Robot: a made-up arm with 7 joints. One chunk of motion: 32 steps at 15 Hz.
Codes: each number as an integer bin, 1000 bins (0 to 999) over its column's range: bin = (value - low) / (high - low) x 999, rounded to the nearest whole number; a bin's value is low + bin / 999 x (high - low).
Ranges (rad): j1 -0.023..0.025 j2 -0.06..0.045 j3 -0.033..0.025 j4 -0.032..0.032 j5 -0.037..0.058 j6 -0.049..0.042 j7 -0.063..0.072
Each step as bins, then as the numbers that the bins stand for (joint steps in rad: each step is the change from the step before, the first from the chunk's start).
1 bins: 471 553 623 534 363 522 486
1 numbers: -0.00037 -0.00188 0.00317 0.00221 -0.00248 -0.00145 0.00268
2 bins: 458 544 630 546 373 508 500
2 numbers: -0.00099 -0.00282 0.00358 0.00298 -0.00153 -0.00273 0.00457
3 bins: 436 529 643 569 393 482 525
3 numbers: -0.00205 -0.00440 0.00433 0.00445 0.00037 -0.00509 0.00795
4 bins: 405 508 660 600 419 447 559
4 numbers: -0.00354 -0.00661 0.00532 0.00644 0.00284 -0.00828 0.01254
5 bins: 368 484 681 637 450 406 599
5 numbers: -0.00532 -0.00913 0.00654 0.00881 0.00579 -0.01202 0.01795
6 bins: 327 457 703 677 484 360 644
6 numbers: -0.00729 -0.01197 0.00781 0.01137 0.00903 -0.01621 0.02403
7 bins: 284 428 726 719 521 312 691
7 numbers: -0.00935 -0.01502 0.00915 0.01406 0.01254 -0.02058 0.03038
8 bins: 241 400 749 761 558 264 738
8 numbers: -0.01142 -0.01796 0.01049 0.01675 0.01606 -0.02495 0.03673
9 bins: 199 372 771 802 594 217 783
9 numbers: -0.01344 -0.02090 0.01176 0.01938 0.01949 -0.02923 0.04281
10 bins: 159 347 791 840 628 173 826
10 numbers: -0.01536 -0.02353 0.01292 0.02181 0.02272 -0.03324 0.04862
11 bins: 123 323 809 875 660 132 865
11 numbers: -0.01709 -0.02605 0.01397 0.02406 0.02576 -0.03698 0.05389
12 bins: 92 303 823 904 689 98 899
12 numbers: -0.01858 -0.02815 0.01478 0.02591 0.02852 -0.04007 0.05849
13 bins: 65 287 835 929 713 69 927
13 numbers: -0.01988 -0.02983 0.01548 0.02752 0.03080 -0.04271 0.06227
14 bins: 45 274 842 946 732 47 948
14 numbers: -0.02084 -0.03120 0.01588 0.02860 0.03261 -0.04472 0.06511
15 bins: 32 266 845 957 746 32 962
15 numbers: -0.02146 -0.03204 0.01606 0.02931 0.03394 -0.04609 0.06700
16 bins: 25 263 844 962 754 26 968
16 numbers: -0.02180 -0.03236 0.01600 0.02963 0.03470 -0.04663 0.06781
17 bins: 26 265 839 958 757 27 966
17 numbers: -0.02175 -0.03215 0.01571 0.02937 0.03499 -0.04654 0.06754
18 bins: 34 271 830 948 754 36 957
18 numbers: -0.02137 -0.03152 0.01519 0.02873 0.03470 -0.04572 0.06632
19 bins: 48 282 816 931 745 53 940
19 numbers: -0.02069 -0.03036 0.01438 0.02764 0.03385 -0.04417 0.06403
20 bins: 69 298 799 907 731 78 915
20 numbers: -0.01968 -0.02868 0.01339 0.02611 0.03251 -0.04189 0.06065
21 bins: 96 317 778 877 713 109 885
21 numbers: -0.01839 -0.02668 0.01217 0.02418 0.03080 -0.03907 0.05659
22 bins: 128 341 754 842 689 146 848
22 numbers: -0.01685 -0.02416 0.01078 0.02194 0.02852 -0.03570 0.05159
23 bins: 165 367 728 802 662 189 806
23 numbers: -0.01507 -0.02143 0.00927 0.01938 0.02595 -0.03178 0.04592
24 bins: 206 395 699 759 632 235 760
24 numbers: -0.01310 -0.01848 0.00758 0.01662 0.02310 -0.02759 0.03970
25 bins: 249 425 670 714 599 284 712
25 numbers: -0.01104 -0.01533 0.00590 0.01374 0.01996 -0.02313 0.03322
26 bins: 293 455 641 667 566 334 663
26 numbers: -0.00892 -0.01218 0.00422 0.01073 0.01682 -0.01858 0.02659
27 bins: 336 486 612 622 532 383 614
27 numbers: -0.00686 -0.00892 0.00253 0.00785 0.01359 -0.01411 0.01997
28 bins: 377 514 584 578 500 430 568
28 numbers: -0.00489 -0.00598 0.00091 0.00503 0.01055 -0.00983 0.01376
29 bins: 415 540 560 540 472 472 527
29 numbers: -0.00306 -0.00324 -0.00049 0.00259 0.00788 -0.00601 0.00822
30 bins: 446 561 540 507 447 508 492
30 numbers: -0.00157 -0.00104 -0.00165 0.00048 0.00551 -0.00273 0.00349
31 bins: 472 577 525 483 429 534 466
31 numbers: -0.00032 0.00065 -0.00252 -0.00106 0.00380 -0.00036 -0.00003
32 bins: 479 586 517 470 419 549 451
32 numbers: 0.00002 0.00159 -0.00298 -0.00189 0.00284 0.00101 -0.00205
